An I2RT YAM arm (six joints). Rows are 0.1 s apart.
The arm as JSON. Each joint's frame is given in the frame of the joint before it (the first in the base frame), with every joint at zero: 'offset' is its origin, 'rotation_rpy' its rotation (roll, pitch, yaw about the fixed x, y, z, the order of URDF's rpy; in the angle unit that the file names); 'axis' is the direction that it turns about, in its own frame. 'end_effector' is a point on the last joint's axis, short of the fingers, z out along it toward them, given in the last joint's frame.
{
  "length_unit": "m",
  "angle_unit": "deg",
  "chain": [
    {
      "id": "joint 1",
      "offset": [
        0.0,
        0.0,
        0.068
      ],
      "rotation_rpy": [
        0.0,
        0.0,
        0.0
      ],
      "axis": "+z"
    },
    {
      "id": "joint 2",
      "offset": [
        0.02,
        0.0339,
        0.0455
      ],
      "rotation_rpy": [
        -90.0,
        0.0,
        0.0
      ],
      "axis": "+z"
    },
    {
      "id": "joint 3",
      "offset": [
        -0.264,
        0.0,
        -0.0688
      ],
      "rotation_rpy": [
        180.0,
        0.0,
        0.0
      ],
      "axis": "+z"
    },
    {
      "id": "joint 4",
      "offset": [
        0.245,
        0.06,
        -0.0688
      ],
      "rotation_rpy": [
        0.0,
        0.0,
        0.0
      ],
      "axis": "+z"
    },
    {
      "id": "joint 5",
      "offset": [
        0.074,
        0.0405,
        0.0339
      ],
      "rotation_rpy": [
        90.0,
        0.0,
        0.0
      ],
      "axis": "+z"
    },
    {
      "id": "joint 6",
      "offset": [
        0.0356,
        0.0,
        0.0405
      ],
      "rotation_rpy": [
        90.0,
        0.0,
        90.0
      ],
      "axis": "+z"
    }
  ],
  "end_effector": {
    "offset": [
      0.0,
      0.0,
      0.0
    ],
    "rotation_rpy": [
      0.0,
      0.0,
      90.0
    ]
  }
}
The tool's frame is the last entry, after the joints.
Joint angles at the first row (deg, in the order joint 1, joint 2, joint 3, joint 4, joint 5, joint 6):
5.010, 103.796, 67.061, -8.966, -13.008, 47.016
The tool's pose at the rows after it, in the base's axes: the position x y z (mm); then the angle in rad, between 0 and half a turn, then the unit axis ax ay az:
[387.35 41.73 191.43 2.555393 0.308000 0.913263 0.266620]
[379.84 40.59 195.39 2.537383 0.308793 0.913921 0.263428]
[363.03 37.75 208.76 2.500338 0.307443 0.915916 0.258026]
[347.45 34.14 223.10 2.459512 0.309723 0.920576 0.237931]
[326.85 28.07 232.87 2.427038 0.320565 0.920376 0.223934]
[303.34 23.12 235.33 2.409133 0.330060 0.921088 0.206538]
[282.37 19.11 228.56 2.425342 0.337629 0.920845 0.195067]
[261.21 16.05 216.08 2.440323 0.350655 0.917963 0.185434]
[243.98 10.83 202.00 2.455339 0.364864 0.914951 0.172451]
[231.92 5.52 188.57 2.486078 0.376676 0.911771 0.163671]
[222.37 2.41 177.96 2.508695 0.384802 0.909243 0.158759]
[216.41 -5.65 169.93 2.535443 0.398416 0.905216 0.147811]
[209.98 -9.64 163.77 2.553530 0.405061 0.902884 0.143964]
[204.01 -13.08 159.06 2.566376 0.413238 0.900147 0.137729]
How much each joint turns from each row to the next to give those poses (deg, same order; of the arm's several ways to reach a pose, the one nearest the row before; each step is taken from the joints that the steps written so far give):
-0.001, -0.083, -0.526, 0.089, 0.438, 0.356
0.000, -2.017, -1.755, 0.442, 0.790, -0.173
-0.088, -4.905, -2.982, -0.435, 1.314, -0.700
-0.087, -4.657, -1.847, -1.930, 2.812, -1.141
-0.526, -5.446, -3.328, -1.239, 2.115, -0.182
-0.352, -5.541, -4.310, -1.222, 2.098, -0.262
-0.438, -4.223, -4.478, -1.149, 0.628, 0.084
-0.265, -4.044, -5.444, 0.169, 0.876, 0.875
-0.878, -3.000, -4.852, 0.443, 0.793, 0.445
-1.228, -1.494, -3.509, 0.001, -0.264, 0.261
-0.793, -1.145, -2.816, 0.262, -0.262, 0.267
-2.196, -0.181, -1.504, -0.612, -0.439, -0.440
-1.233, -0.701, -1.582, -0.266, -0.528, -0.265
-1.052, -0.787, -1.318, -0.439, 0.003, -0.085

